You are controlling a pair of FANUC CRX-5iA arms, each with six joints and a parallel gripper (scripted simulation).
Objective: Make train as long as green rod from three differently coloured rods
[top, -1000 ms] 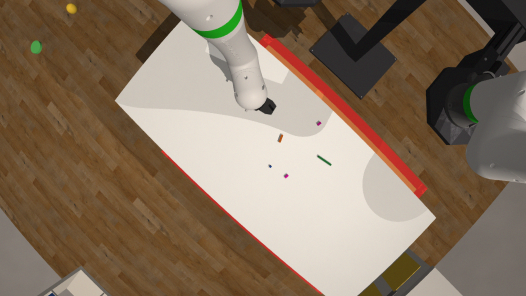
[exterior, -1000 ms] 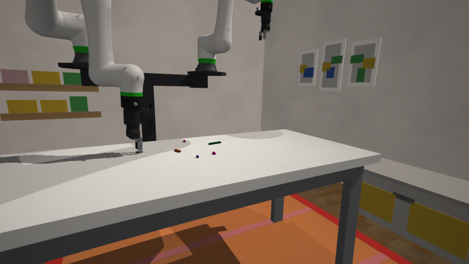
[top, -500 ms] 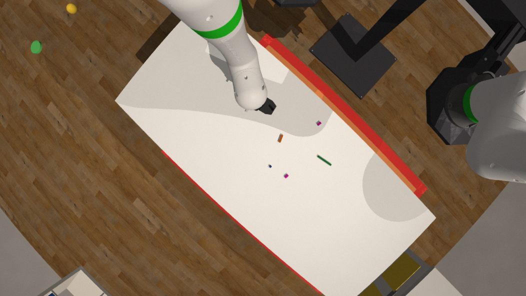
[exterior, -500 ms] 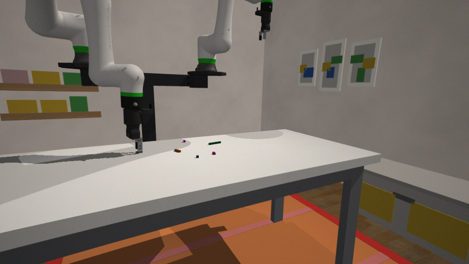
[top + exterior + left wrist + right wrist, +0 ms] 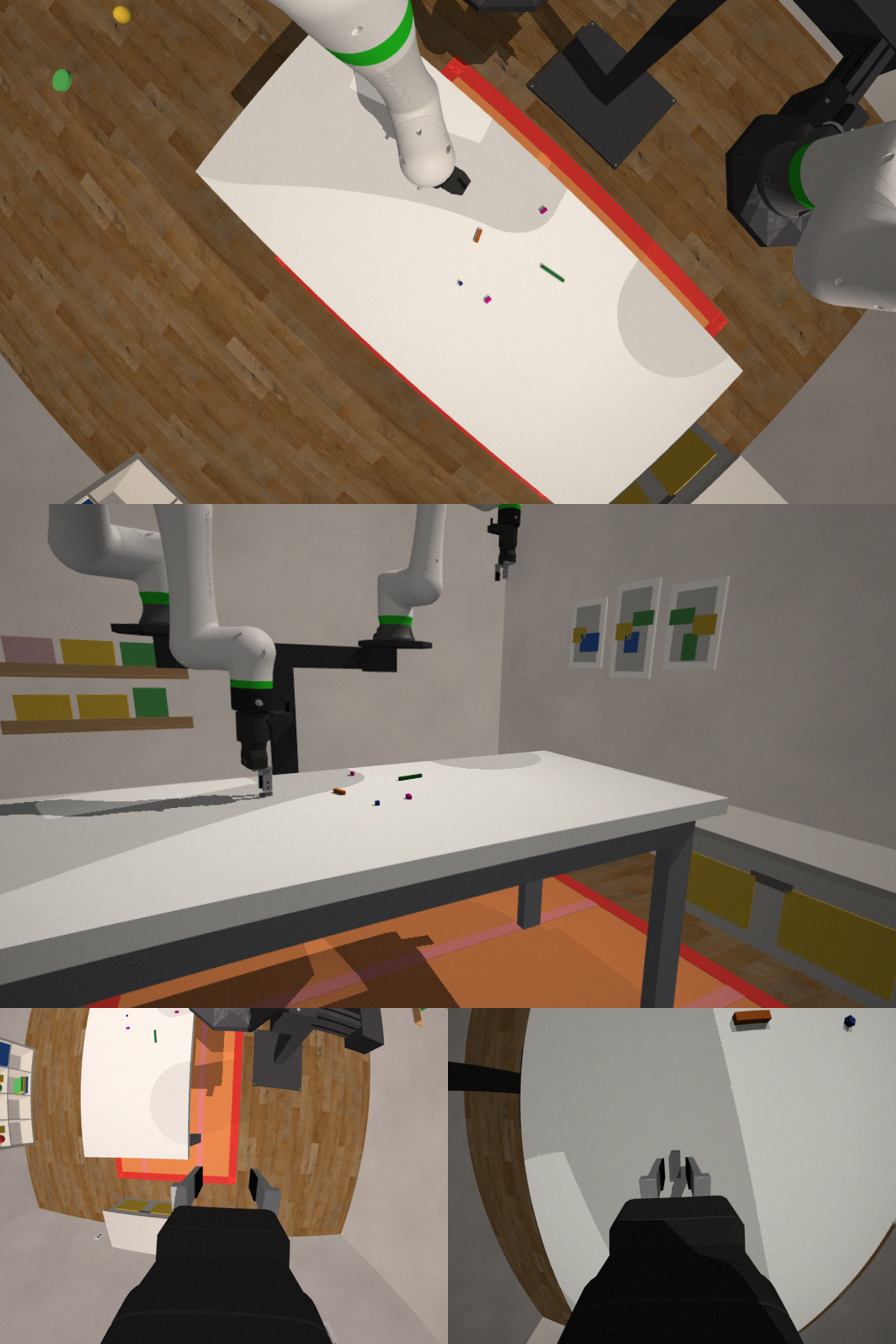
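Observation:
Right now my right hand is 3 cm above the grey rod. The rest, counted from my right hand: green rod: 41 cm to the left, 3 cm below, 2 cm ahead; orange rod: 17 cm to the left, 7 cm ahead, 3 cm below; blue rod: 21 cm to the left, 21 cm ahead, 3 cm below.

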